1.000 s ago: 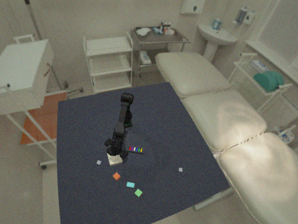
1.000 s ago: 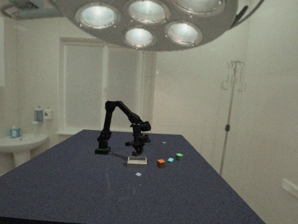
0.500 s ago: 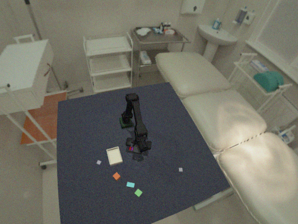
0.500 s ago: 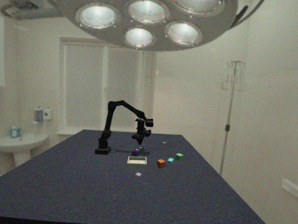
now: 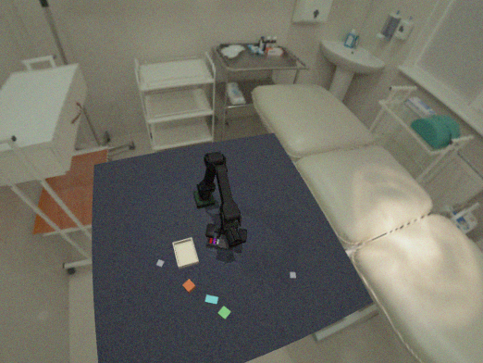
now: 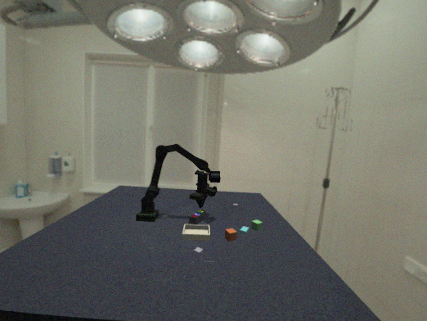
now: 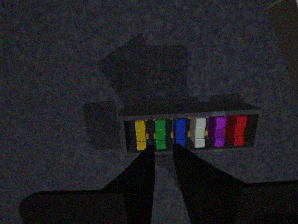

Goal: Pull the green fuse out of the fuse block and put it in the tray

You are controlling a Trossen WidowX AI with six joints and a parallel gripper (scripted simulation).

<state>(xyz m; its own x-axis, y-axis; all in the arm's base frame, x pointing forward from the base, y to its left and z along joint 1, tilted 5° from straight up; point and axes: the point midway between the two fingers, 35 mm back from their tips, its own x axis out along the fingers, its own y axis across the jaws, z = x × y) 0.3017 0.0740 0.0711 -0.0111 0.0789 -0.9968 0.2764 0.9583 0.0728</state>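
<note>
Right now the white tray is 200 mm to the right of my gripper tip, 70 mm below it and 20 mm ahead of it. From my gripper tip the other things lie so: orange cube 190 mm to the right, 190 mm ahead, 50 mm below; green cube 330 mm ahead, 50 mm to the right, 50 mm below; cyan block 260 mm ahead, 100 mm to the right, 60 mm below.
</note>
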